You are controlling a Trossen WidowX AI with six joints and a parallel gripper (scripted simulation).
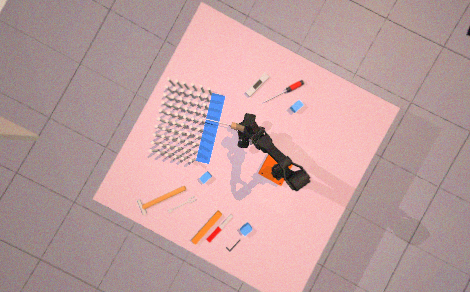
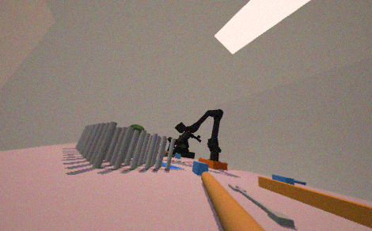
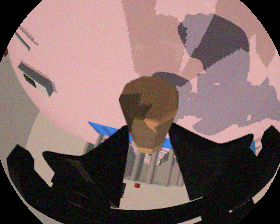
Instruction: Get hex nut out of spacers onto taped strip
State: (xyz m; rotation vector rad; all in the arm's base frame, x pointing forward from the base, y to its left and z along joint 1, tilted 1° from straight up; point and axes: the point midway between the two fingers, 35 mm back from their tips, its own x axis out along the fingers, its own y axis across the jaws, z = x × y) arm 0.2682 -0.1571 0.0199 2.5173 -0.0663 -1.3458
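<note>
Now: gripper tip 15 cm short of the blue taped strip, 6 cm to the right of it and 4 cm above it. Also, from my gripper tip: metal wrench (17 cm ahead, 53 cm to the left, 4 cm below); orange bar (1 cm behind, 60 cm to the left, 2 cm below); black hook tool (18 cm behind, 67 cm to the left, 4 cm below).
</note>
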